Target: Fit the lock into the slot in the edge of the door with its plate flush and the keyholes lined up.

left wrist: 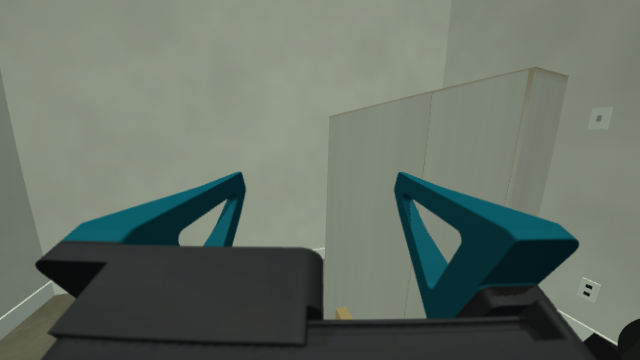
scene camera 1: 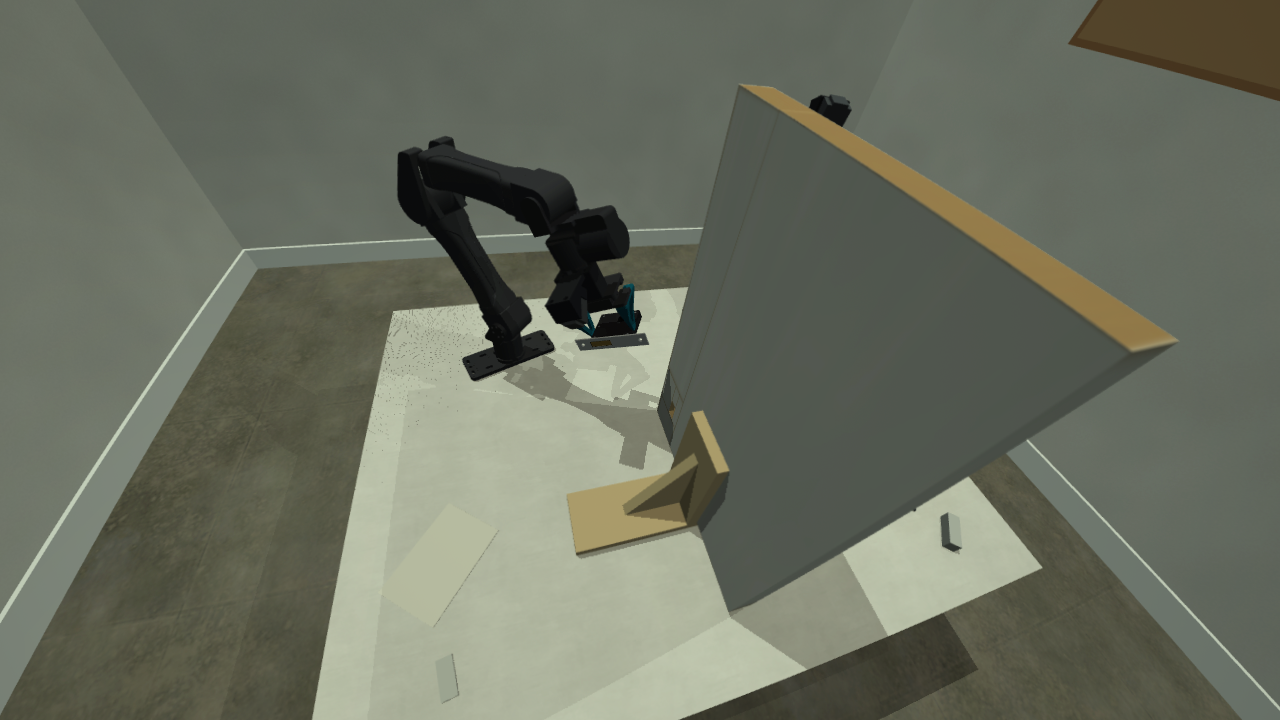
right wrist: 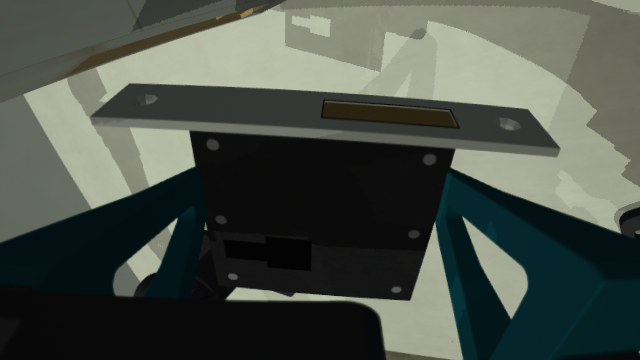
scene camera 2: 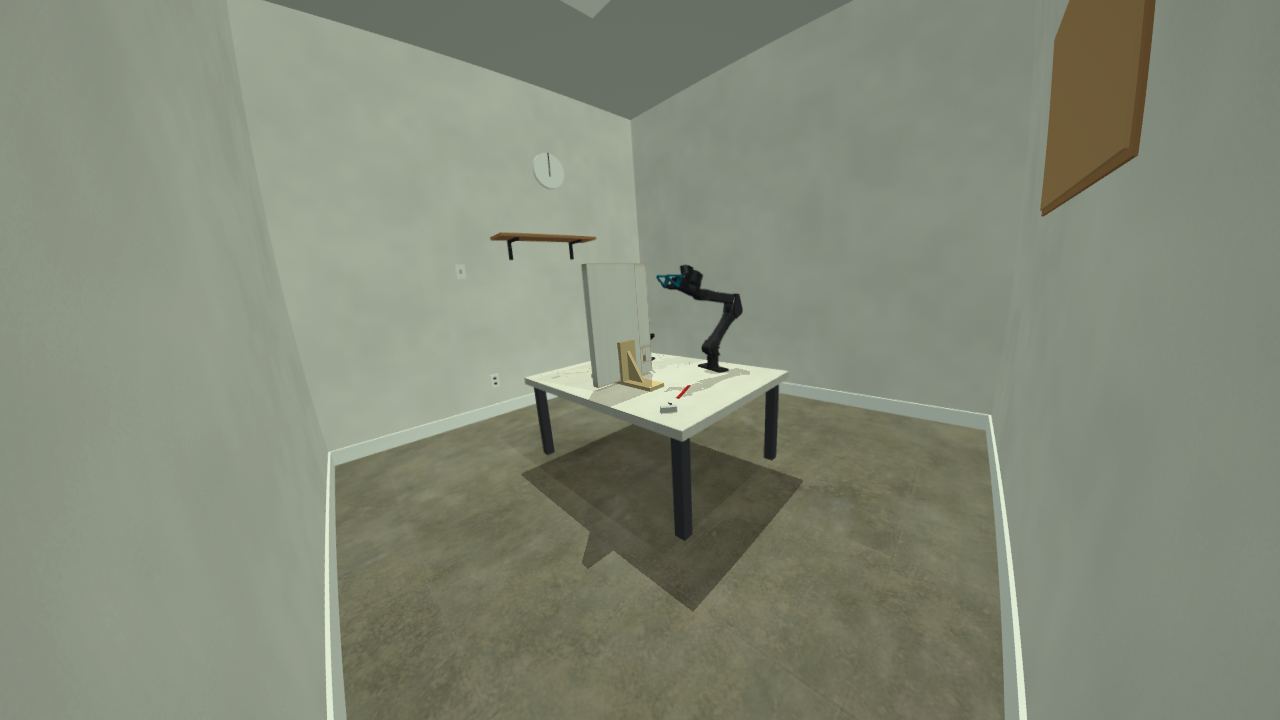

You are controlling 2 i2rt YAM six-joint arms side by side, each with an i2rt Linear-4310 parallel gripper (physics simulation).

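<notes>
The lock [scene camera 1: 612,342] [right wrist: 320,200] has a black body with a keyhole-shaped cutout [right wrist: 289,254] and a long grey plate. My right gripper [scene camera 1: 615,324] [right wrist: 320,181] is shut on the lock's body, one finger at each side, and holds it above the table, left of the door in scene camera 1. The tall grey door [scene camera 1: 895,313] [scene camera 2: 615,313] [left wrist: 380,175] [right wrist: 55,40] stands upright, apart from the lock. A small brownish opening [scene camera 1: 672,407] shows low near its edge; the slot is not clear. My left gripper [scene camera 2: 666,280] [left wrist: 319,180] is open and empty, raised beside the door.
A wooden bracket [scene camera 1: 617,519] [scene camera 2: 640,383] stands against the door on the table [scene camera 1: 519,626] [scene camera 2: 729,394]. A pale sheet [scene camera 1: 440,564], a small pale block [scene camera 1: 447,677] and a grey block [scene camera 1: 950,531] lie there. A red strip [scene camera 2: 683,391] shows in scene camera 2.
</notes>
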